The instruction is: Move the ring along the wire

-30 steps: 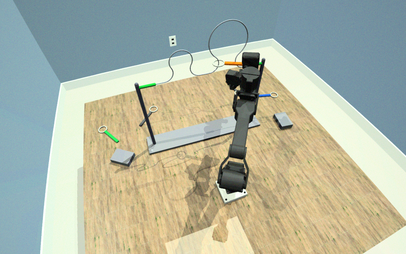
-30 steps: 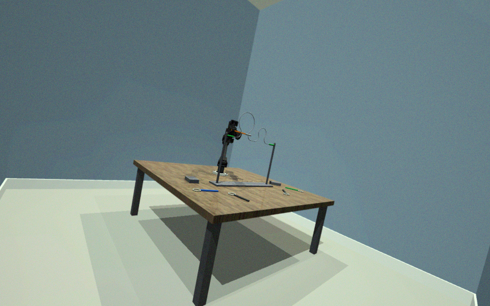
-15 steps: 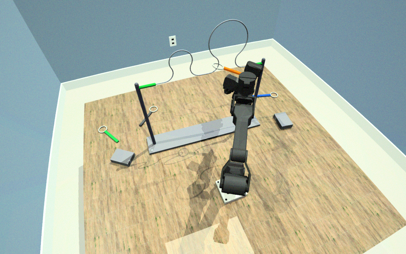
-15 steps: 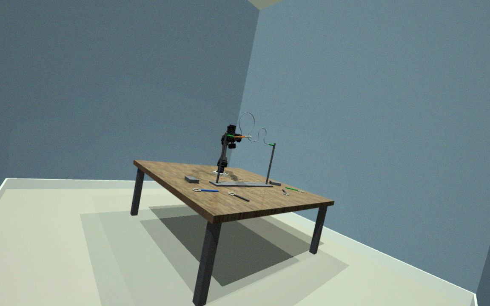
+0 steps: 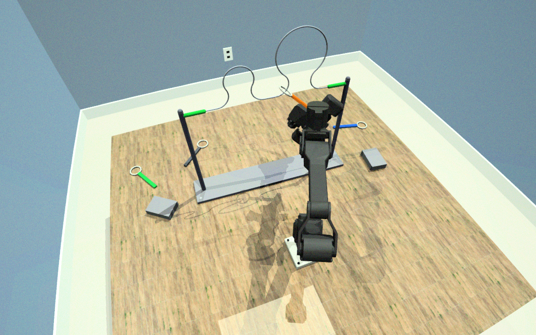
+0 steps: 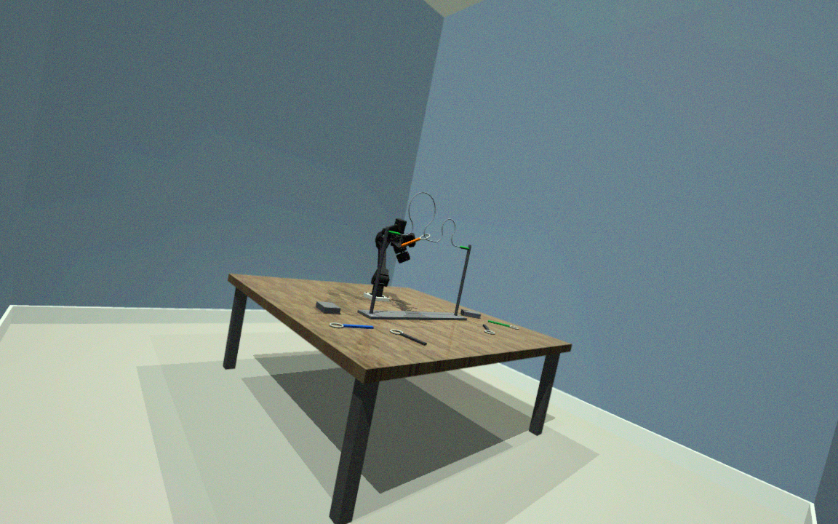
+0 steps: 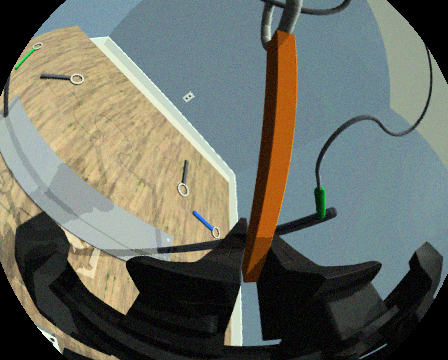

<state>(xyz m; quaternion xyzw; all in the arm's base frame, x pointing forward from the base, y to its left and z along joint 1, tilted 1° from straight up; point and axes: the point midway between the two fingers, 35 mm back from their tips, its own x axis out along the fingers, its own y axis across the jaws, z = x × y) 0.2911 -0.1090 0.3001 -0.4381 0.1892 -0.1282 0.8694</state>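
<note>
My gripper tip is now 10 mm short of the ring with orange handle, 70 mm to the right of it and 50 mm below it.
</note>
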